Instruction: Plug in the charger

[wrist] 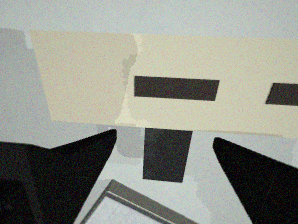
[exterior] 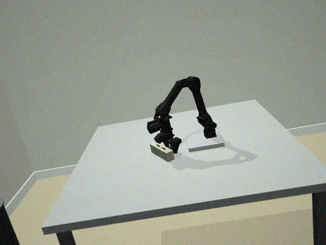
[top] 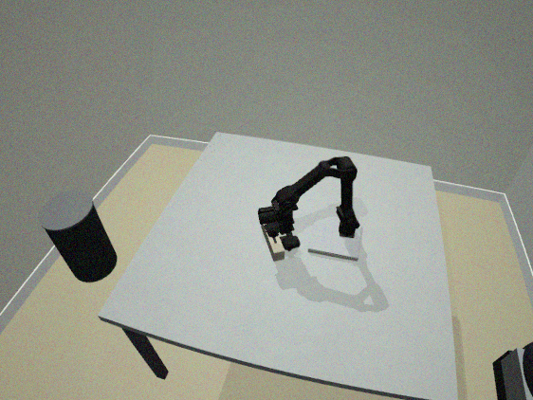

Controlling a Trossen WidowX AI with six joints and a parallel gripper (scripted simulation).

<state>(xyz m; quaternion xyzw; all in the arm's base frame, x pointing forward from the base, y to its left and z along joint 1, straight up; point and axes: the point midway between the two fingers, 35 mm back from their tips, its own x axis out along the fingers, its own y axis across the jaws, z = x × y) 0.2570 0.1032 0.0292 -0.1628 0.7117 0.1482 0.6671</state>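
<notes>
The two-prong charger is 20 mm ahead of my gripper tip, 10 mm to the left of it and 10 mm above it.
</notes>
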